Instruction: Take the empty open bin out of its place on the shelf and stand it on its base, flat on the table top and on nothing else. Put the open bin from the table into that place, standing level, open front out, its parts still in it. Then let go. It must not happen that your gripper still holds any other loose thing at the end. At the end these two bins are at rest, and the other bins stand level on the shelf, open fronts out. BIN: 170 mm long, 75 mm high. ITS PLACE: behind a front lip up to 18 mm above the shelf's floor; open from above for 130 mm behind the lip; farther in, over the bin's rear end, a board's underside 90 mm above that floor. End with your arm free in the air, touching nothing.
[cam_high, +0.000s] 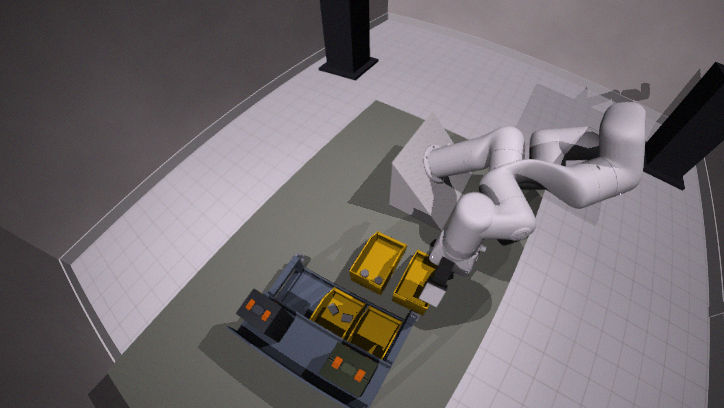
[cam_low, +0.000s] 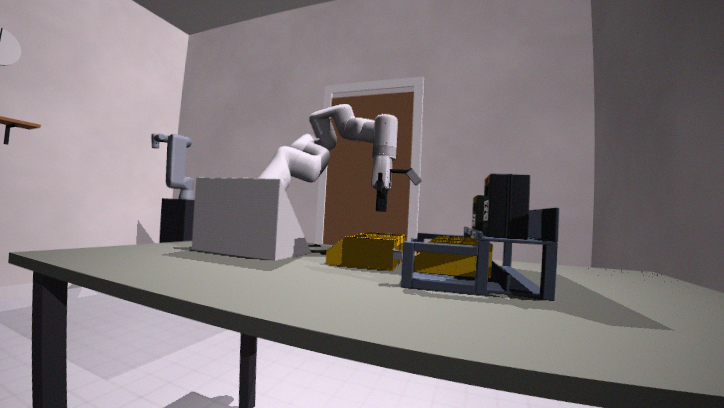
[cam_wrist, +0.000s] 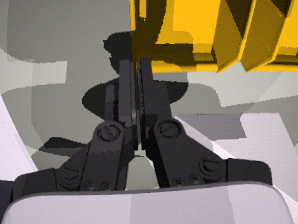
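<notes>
My gripper is now 13 cm short of the shelf's front bar, 20 cm to the left of it and 15 cm above it. Round my hand: black box (32 cm ahead, 31 cm to the right).
</notes>
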